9 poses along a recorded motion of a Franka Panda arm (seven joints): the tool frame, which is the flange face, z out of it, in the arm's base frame.
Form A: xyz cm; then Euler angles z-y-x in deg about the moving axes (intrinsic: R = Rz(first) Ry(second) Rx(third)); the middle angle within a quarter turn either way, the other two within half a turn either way.
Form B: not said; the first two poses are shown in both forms.
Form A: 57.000 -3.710 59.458 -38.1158 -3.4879 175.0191
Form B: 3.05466 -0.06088 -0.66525 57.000 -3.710 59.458
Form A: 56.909 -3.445 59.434 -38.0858 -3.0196 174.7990
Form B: 3.05082 -0.05270 -0.66472 56.909 -3.445 59.434
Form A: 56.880 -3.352 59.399 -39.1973 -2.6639 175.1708
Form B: 3.05731 -0.04649 -0.68412 56.880 -3.352 59.399
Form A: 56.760 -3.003 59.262 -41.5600 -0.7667 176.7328
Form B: 3.08457 -0.01338 -0.72536 56.760 -3.003 59.262
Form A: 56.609 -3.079 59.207 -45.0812 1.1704 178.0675
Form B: 3.10786 0.02043 -0.78682 56.609 -3.079 59.207
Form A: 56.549 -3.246 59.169 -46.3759 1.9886 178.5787
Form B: 3.11679 0.03471 -0.80941 56.549 -3.246 59.169
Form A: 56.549 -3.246 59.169 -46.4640 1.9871 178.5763
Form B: 3.11674 0.03468 -0.81095 56.549 -3.246 59.169
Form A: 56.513 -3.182 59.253 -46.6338 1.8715 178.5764
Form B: 3.11675 0.03266 -0.81391 56.513 -3.182 59.253
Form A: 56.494 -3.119 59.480 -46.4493 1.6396 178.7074
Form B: 3.11903 0.02862 -0.81069 56.494 -3.119 59.480
